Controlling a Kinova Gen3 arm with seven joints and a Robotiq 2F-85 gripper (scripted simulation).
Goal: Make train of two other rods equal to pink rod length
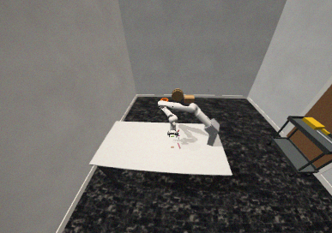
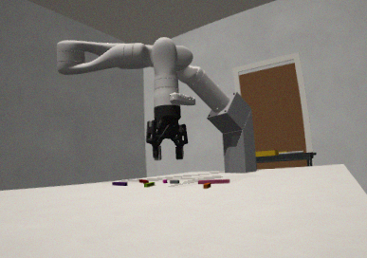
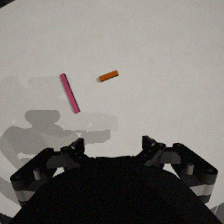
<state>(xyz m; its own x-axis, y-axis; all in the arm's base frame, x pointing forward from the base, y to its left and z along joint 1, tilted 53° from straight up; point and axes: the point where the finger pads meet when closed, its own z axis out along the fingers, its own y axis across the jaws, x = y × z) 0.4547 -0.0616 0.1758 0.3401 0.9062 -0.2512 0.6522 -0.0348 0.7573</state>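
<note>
My gripper is now 11 cm to the right of the orange rod, 8 cm above it and 5 cm short of it. From my hand the other things lie so: magenta rod (11 cm behind, 8 cm below, 5 cm to the right); then grey rod (9 cm behind, 8 cm below, 1 cm to the right); then lime rod (8 cm below, 7 cm to the right, 2 cm behind).
</note>
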